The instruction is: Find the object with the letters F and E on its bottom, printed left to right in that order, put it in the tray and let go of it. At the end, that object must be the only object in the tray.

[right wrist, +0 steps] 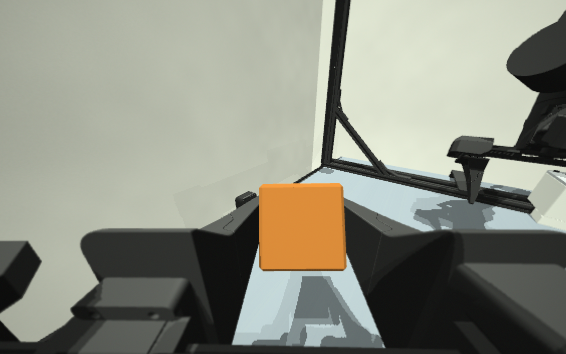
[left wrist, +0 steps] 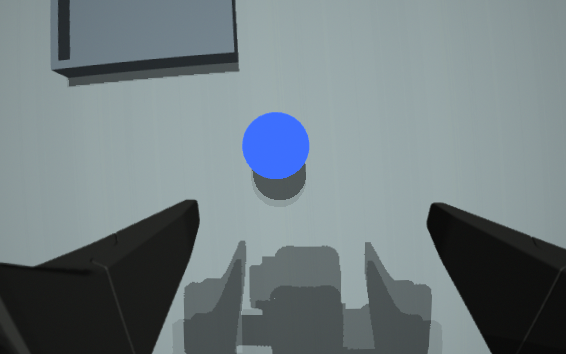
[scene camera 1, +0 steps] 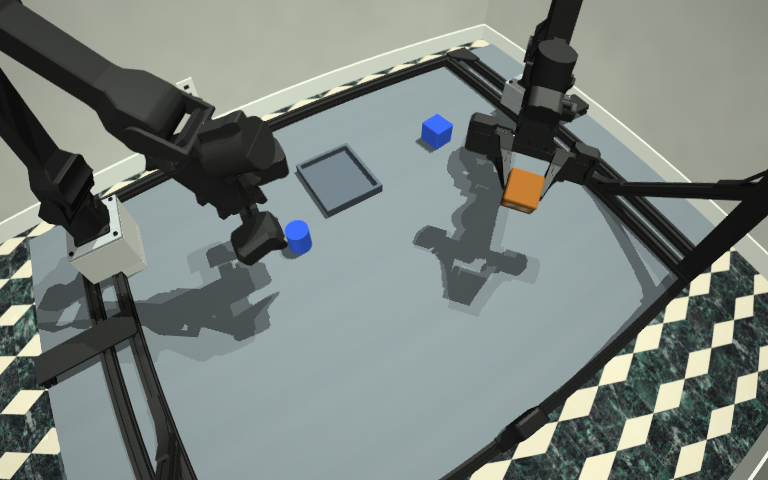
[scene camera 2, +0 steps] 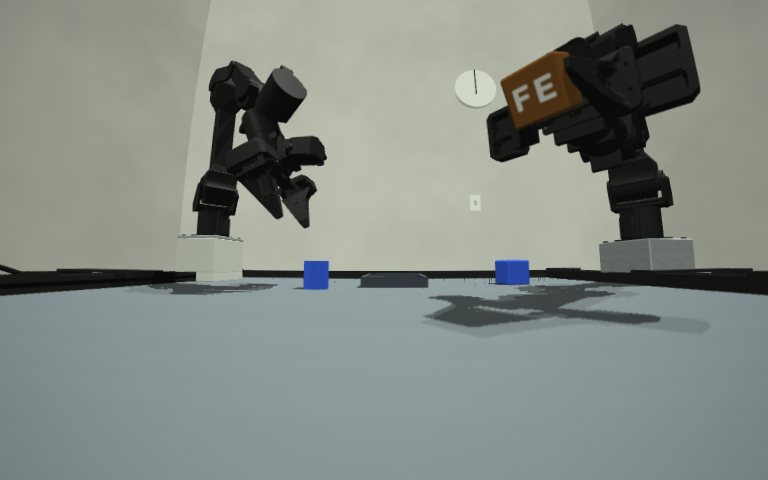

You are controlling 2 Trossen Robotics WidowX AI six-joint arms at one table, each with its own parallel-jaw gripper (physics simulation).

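Where they show: left gripper, fingertip midpoint: (right wrist: pixel 517 216) (left wrist: pixel 314 212) (scene camera 2: pixel 294 223); right gripper, fingertip midpoint: (right wrist: pixel 298 201) (scene camera 1: pixel 522 193) (scene camera 2: pixel 535 78); left arm's base at its link origin: (scene camera 1: pixel 91 226) (scene camera 2: pixel 212 237); right arm's base at its link origin: (scene camera 2: pixel 642 241).
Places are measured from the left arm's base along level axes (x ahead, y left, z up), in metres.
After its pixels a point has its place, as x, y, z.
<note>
An orange cube (scene camera 1: pixel 523 189) {0.570, -0.337, 0.105} (scene camera 2: pixel 535 90) {0.567, -0.344, 0.077} (right wrist: pixel 302 227) {0.595, -0.316, 0.097} is held high above the table. Its lettered face shows in scene camera 2, tilted, with white letters F then E from left to right. My right gripper (scene camera 1: pixel 524 188) {0.572, -0.336, 0.094} (right wrist: pixel 298 201) {0.572, -0.336, 0.094} is shut on the cube. My left gripper (scene camera 2: pixel 292 220) {0.284, -0.157, 0.003} (left wrist: pixel 314 212) {0.284, -0.157, 0.003} is open and empty, above the table near a blue cylinder (scene camera 1: pixel 298 237) {0.313, -0.156, -0.056} (scene camera 2: pixel 316 275) {0.323, -0.159, -0.078} (left wrist: pixel 275 145) {0.316, -0.141, -0.056}, not touching it. The cylinder stands upright. The grey tray (scene camera 1: pixel 356 199) {0.439, -0.109, -0.087} (scene camera 2: pixel 394 282) {0.438, -0.110, -0.091} (left wrist: pixel 150 65) {0.378, -0.050, -0.092} holds no object. A blue cube (scene camera 1: pixel 436 132) {0.641, -0.056, -0.056} (scene camera 2: pixel 512 272) {0.649, -0.061, -0.077} sits on the table. The undersides of both blue objects are hidden.
The tray lies between the blue cylinder and the blue cube. Black frame rails (scene camera 1: pixel 362 87) {0.596, 0.172, -0.079} run along the table's edges. The left arm's pale base (scene camera 1: pixel 110 251) {0.017, -0.050, -0.023} (scene camera 2: pixel 209 258) {0.039, -0.050, -0.051} and the right arm's base (scene camera 2: pixel 645 255) {0.860, -0.104, -0.050} stand at opposite sides.
</note>
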